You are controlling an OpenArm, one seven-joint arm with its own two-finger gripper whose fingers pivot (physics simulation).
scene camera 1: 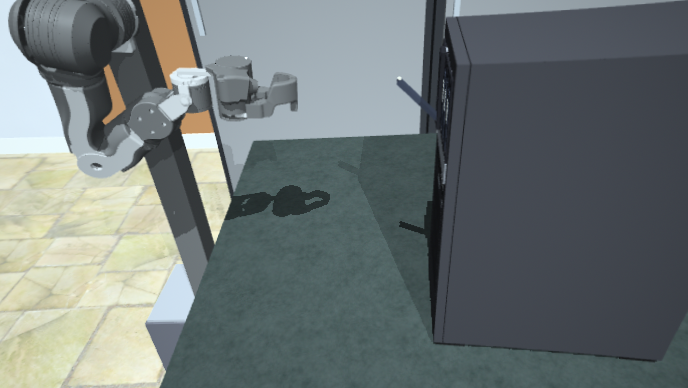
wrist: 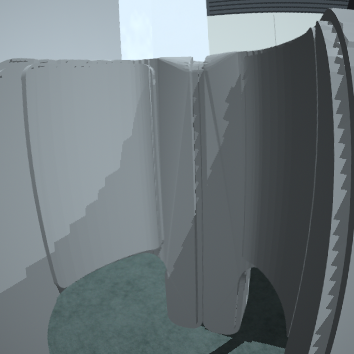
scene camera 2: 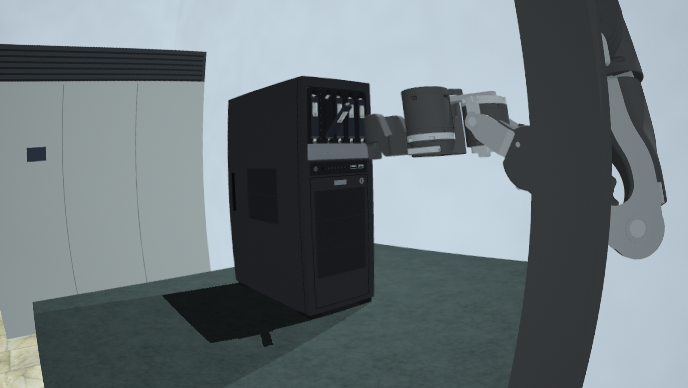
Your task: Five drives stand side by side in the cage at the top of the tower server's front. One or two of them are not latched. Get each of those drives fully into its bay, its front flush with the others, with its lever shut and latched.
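Observation:
The dark tower server [scene camera 1: 560,200] [scene camera 2: 270,125] stands upright on the table. In scene camera 2, the drives are side by side in its top cage. The leftmost drive [scene camera 2: 315,122] has its lever upright against its front, as do the three on the right. The second from the left has its lever [scene camera 1: 417,97] [scene camera 2: 342,118] swung out, slanting up and away from the server's front. How deep that drive sits cannot be told. My gripper [scene camera 1: 294,102] [wrist: 217,198] is shut and empty, in front of the tower, apart from the lever and at about its height.
The green table [scene camera 1: 310,300] [scene camera 2: 440,310] carries the tower. The arm's dark post [scene camera 1: 185,210] [scene camera 2: 565,200] rises beside the table. A pale box [scene camera 1: 172,300] stands by the table's edge. A grey cabinet [scene camera 2: 100,200] stands behind the table.

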